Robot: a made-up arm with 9 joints.
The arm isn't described. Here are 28 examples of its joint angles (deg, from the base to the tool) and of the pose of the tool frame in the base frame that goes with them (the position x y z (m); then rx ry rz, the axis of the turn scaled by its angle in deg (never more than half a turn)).
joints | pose
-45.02 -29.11 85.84 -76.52 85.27 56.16 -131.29 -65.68 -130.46 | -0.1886 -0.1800 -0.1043 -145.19 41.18 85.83
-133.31 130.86 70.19 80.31 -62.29 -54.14 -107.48 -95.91 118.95 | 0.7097 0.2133 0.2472 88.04 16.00 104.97
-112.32 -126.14 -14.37 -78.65 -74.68 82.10 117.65 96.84 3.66 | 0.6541 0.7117 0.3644 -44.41 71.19 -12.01
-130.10 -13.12 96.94 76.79 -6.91 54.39 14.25 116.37 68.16 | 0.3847 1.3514 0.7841 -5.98 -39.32 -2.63
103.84 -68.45 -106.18 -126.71 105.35 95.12 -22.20 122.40 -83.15 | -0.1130 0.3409 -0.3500 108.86 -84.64 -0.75
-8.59 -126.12 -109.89 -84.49 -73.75 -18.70 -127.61 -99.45 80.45 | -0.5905 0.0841 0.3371 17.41 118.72 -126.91
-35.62 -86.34 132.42 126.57 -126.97 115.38 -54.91 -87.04 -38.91 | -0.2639 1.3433 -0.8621 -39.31 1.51 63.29
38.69 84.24 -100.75 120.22 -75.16 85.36 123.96 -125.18 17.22 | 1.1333 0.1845 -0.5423 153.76 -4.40 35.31
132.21 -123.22 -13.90 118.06 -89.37 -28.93 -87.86 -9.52 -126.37 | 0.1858 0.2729 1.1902 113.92 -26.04 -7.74
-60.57 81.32 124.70 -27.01 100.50 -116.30 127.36 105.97 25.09 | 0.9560 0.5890 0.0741 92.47 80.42 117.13
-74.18 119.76 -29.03 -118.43 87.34 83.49 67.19 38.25 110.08 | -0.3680 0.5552 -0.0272 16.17 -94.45 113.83
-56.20 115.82 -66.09 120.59 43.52 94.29 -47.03 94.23 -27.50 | 0.4718 -0.0015 0.4739 -41.68 66.96 31.55
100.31 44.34 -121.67 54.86 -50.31 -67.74 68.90 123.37 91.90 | -0.0137 0.5359 0.6580 101.73 36.05 96.44
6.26 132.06 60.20 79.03 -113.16 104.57 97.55 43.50 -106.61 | 0.2965 -0.5537 -0.0810 20.97 -88.71 -26.56
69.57 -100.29 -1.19 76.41 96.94 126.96 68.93 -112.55 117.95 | -0.6162 1.1013 0.6533 -120.56 -10.29 83.34
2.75 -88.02 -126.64 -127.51 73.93 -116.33 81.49 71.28 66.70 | -0.3685 0.4787 -0.8669 -101.27 71.79 3.41
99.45 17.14 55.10 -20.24 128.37 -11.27 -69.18 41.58 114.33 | -0.1425 0.9337 0.4502 -25.46 -123.19 44.64
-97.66 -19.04 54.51 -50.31 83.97 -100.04 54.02 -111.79 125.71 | 0.3833 1.0975 -0.2201 26.75 80.91 141.62
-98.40 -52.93 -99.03 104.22 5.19 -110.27 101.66 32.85 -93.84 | 0.3056 0.7414 0.3375 -81.71 -110.24 21.17
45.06 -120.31 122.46 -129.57 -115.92 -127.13 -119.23 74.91 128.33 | -0.1568 -0.0095 0.1280 127.49 -9.95 -10.02
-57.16 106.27 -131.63 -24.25 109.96 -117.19 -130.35 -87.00 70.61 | -0.1749 -0.1132 -0.2921 -55.50 -160.81 17.90
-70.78 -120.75 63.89 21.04 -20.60 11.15 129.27 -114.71 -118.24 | 0.4143 0.9110 -0.5059 -47.50 20.36 -26.30
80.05 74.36 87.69 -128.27 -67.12 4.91 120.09 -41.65 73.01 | -1.2456 0.4776 -0.2893 49.68 88.34 133.38
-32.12 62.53 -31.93 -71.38 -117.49 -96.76 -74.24 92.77 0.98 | 0.3514 0.3259 -0.0133 2.58 65.31 -107.25
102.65 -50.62 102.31 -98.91 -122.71 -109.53 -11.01 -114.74 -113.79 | -0.4461 0.7393 1.0135 -0.08 -41.19 -83.51
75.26 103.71 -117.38 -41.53 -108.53 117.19 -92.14 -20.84 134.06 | -0.8183 0.4590 0.2667 -80.88 60.43 -112.28
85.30 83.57 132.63 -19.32 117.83 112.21 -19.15 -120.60 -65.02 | 0.1104 0.5951 0.8158 21.65 0.82 -25.60
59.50 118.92 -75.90 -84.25 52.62 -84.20 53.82 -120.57 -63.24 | 0.0163 -0.2092 -0.7183 -144.60 9.39 -17.17
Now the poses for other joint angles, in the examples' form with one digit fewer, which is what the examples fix.
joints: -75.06 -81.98 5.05 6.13 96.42 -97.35 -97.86 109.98 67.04
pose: 0.457 0.129 -0.025 129.9 23.1 74.5
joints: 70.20 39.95 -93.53 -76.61 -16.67 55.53 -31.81 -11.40 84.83
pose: -1.054 0.296 0.178 70.0 159.1 21.0
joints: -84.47 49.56 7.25 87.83 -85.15 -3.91 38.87 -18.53 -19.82
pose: 0.246 0.265 1.134 -31.7 -122.1 -81.2
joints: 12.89 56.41 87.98 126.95 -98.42 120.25 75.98 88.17 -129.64
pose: 0.613 0.593 -1.105 68.9 56.4 20.2
